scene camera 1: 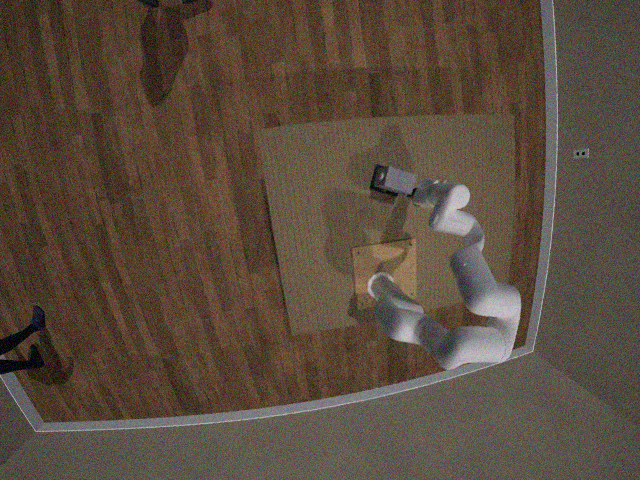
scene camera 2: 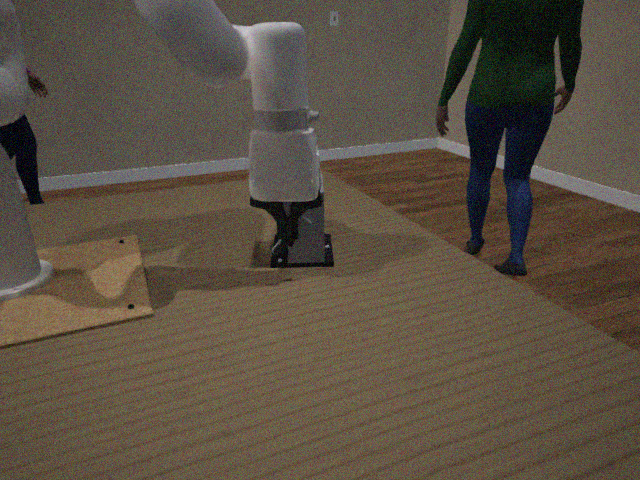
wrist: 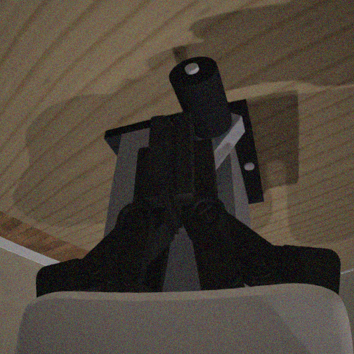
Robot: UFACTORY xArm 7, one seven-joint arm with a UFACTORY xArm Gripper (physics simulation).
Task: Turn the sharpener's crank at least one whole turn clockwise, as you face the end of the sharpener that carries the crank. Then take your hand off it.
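Where they show: gripper, fingertip midpoint: [scene camera 1: 413,192] [scene camera 2: 288,243]; arm's base at its link origin: [scene camera 1: 380,284] [scene camera 2: 6,282].
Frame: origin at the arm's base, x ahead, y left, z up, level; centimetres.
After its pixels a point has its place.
Note:
The sharpener [scene camera 1: 400,180] @[x 45.7, y -0.1, z 12.1 cm] [scene camera 2: 310,240] @[x 45.8, y -6.1, z 4.0 cm] [wrist: 116,185], a grey body on a black base, stands on the tan mat. Its crank has a pale arm [wrist: 232,141] and a black cylindrical handle [wrist: 201,97] with a light spot on its end. In the wrist view the handle is up and to the right of the fingertips, and the arm slants down to the left behind the fingers. My gripper [scene camera 2: 290,241] @[x 41.6, y -9.1, z 5.2 cm] [wrist: 177,135] is shut and empty, at the crank end, its fingertips right beside the handle. Whether they touch is unclear. The fingers hide the rest of the arm.
The robot's base stands on a wooden board [scene camera 1: 369,258] @[x 12.6, y 6.0, z 0.1 cm] [scene camera 2: 31,325] @[x 6.6, y -14.0, z -0.1 cm] on the mat [scene camera 1: 310,155] @[x 54.7, y 32.2, z -0.8 cm] [scene camera 2: 361,361] @[x 45.5, y -32.2, z -0.8 cm]. A person in a green top [scene camera 2: 516,62] stands beyond the mat at the right. Another person's legs [scene camera 2: 25,155] show at the left edge.

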